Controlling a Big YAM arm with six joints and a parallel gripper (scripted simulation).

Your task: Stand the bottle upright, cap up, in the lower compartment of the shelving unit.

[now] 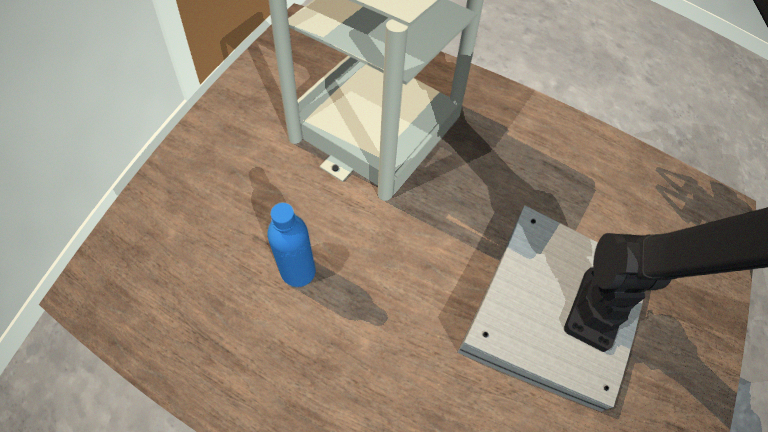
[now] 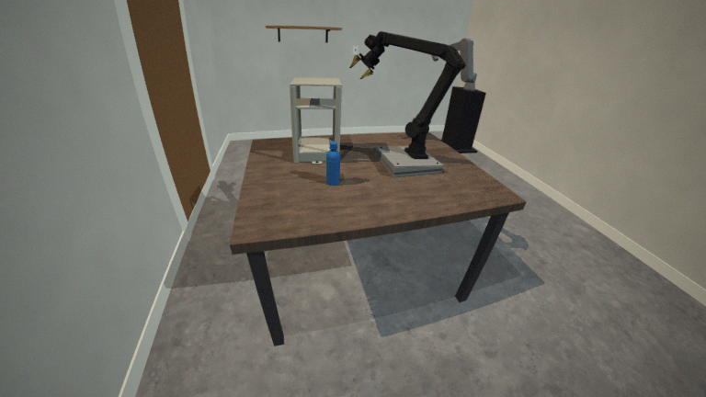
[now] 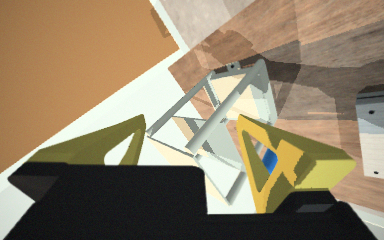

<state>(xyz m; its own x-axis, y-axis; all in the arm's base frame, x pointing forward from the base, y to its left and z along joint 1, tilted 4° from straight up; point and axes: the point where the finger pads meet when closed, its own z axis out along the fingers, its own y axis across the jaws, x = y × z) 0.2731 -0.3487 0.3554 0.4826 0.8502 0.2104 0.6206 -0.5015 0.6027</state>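
My hand is 200 mm short of the blue bottle, 520 mm to the right of it and 280 mm above it.
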